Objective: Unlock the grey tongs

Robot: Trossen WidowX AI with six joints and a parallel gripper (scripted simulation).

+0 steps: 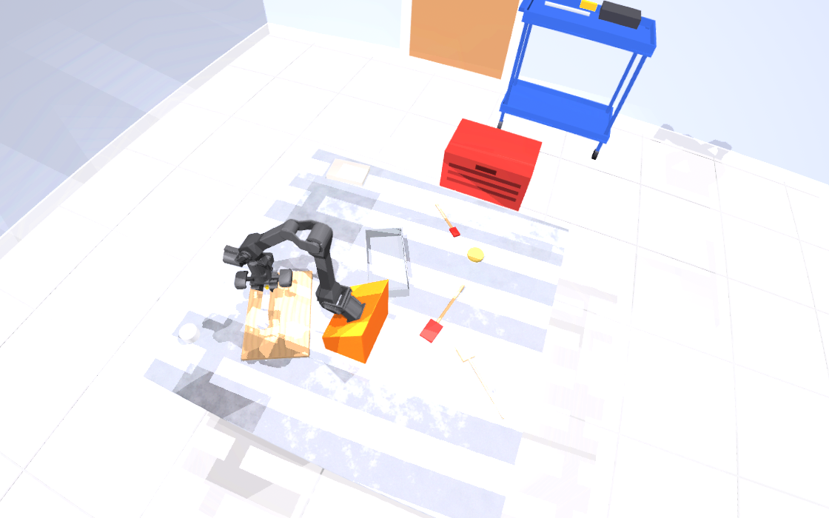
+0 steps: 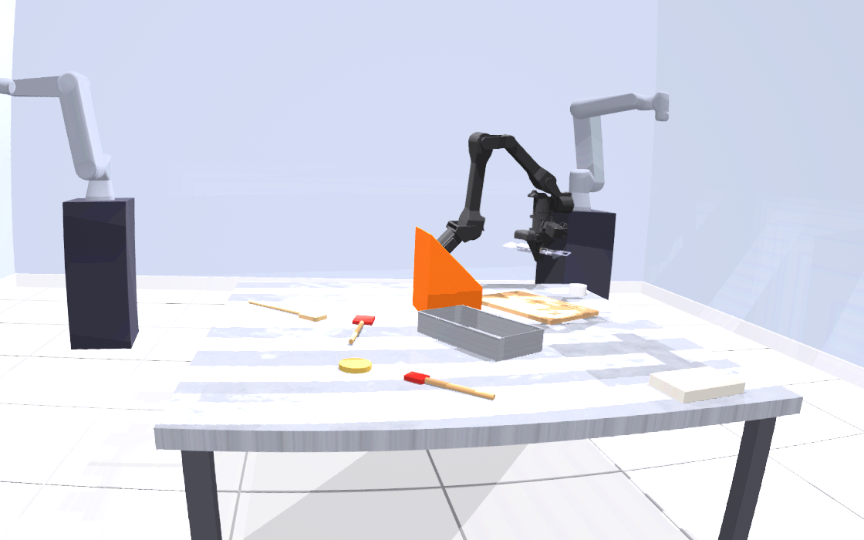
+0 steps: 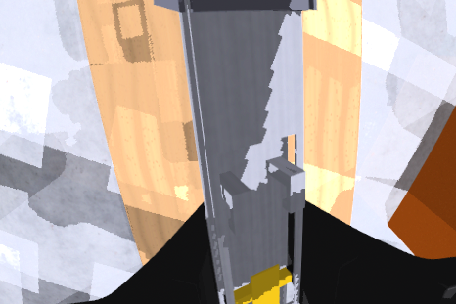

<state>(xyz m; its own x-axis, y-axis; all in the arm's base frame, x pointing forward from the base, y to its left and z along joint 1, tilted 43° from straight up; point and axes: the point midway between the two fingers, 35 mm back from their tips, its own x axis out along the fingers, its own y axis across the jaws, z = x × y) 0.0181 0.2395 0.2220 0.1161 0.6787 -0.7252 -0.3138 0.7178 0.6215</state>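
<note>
Right now my gripper tip is 150 mm above the wooden board and 10 mm past it. Round my gripper tip: white cup: 280 mm to the left, 180 mm behind, 140 mm below; then grey roasting tin: 340 mm to the right, 310 mm ahead, 130 mm below; then yellow lock: 40 mm above.
</note>
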